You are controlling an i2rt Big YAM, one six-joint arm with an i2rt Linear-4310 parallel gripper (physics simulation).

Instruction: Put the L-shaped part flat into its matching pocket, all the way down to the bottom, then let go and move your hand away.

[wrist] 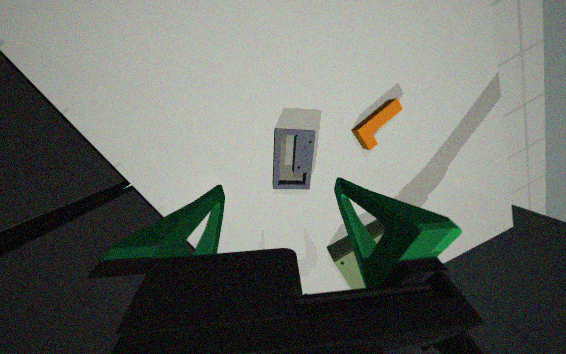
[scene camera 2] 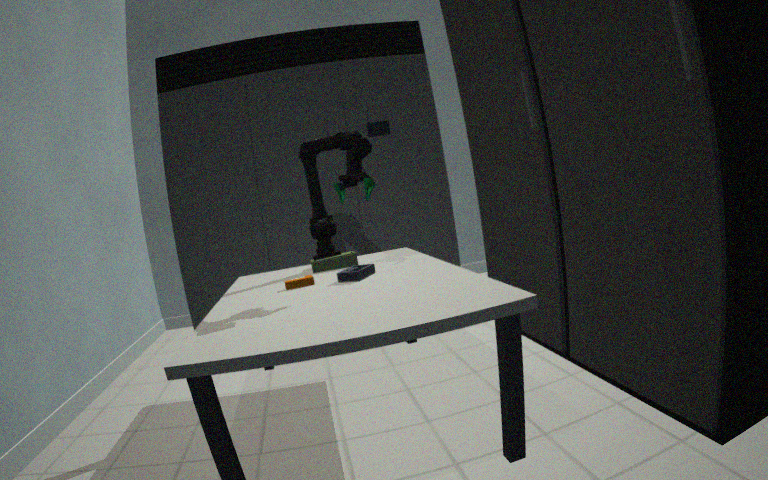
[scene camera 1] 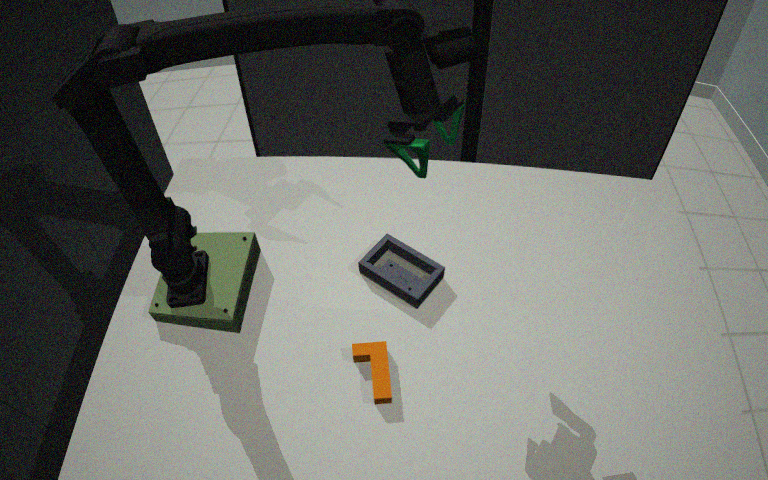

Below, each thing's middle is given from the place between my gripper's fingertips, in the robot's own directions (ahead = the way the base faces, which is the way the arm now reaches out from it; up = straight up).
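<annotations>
Counting from my hand, I find the orange L-shaped part [scene camera 1: 375,352] 22 cm to the right, 14 cm behind and 26 cm below. The grey pocket block [wrist: 293,149] is 2 cm to the right of my hand, 6 cm behind it and, here too, 26 cm below it. Going by their middles, it is the grey pocket block that is nearest to my hand, of the things named here.
</annotations>
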